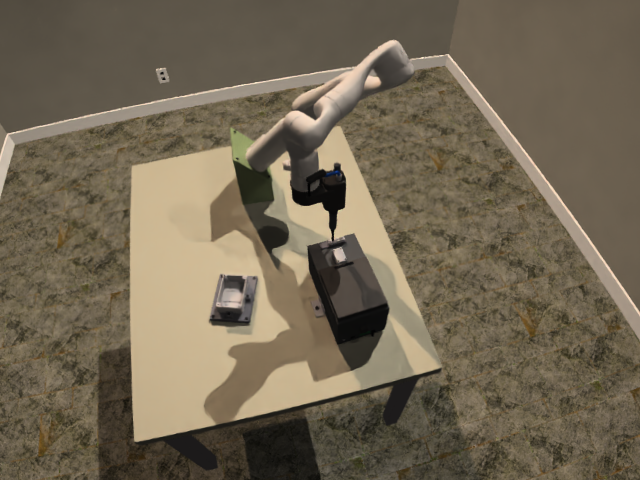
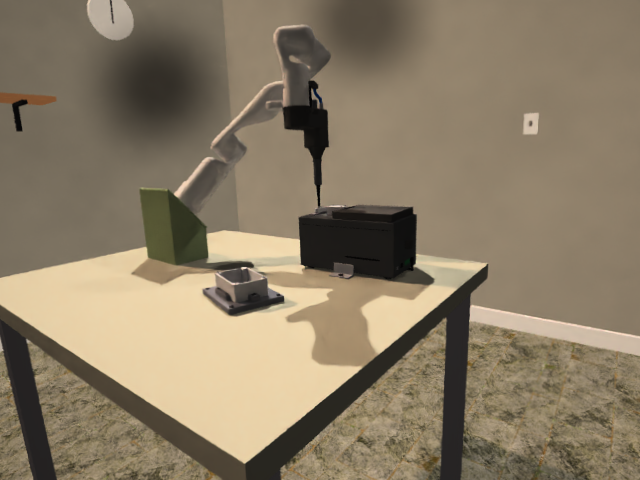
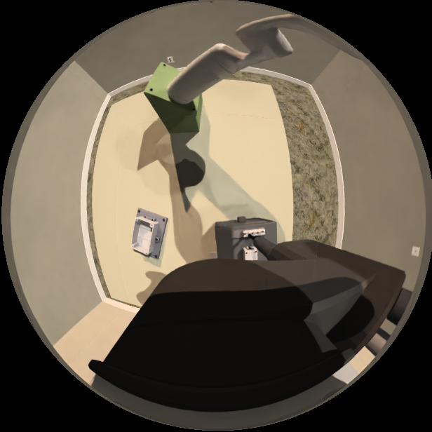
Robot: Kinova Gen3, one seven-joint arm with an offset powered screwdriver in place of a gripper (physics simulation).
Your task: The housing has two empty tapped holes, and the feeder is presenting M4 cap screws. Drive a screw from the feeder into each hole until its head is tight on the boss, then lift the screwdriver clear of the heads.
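Note:
The black screw feeder (image 1: pixel 356 291) (image 2: pixel 343 242) (image 3: pixel 226 245) stands on the right side of the table. A small light rail (image 1: pixel 338 241) (image 3: pixel 259 232) lies on its top near the arm-side edge. My screwdriver (image 1: pixel 332 238) (image 2: pixel 318 205) (image 3: pixel 252 237) points straight down with its bit tip at this rail. Whether the tip touches a screw or has one on it is too small to tell. The open-topped grey housing (image 1: pixel 229 311) (image 2: pixel 251 291) (image 3: pixel 145 238) sits on a dark base plate (image 1: pixel 250 288) (image 2: pixel 233 308) (image 3: pixel 159 235), left of the feeder and well apart from the screwdriver. Its tapped holes cannot be made out.
The arm rises from a green wedge-shaped mount (image 1: pixel 255 187) (image 2: pixel 159 222) (image 3: pixel 181 118) at the table's back. A small metal bracket (image 1: pixel 316 308) (image 2: pixel 342 269) stands on the table (image 1: pixel 170 372) (image 2: pixel 155 351) (image 3: pixel 245 145) beside the feeder, on the side facing the housing.

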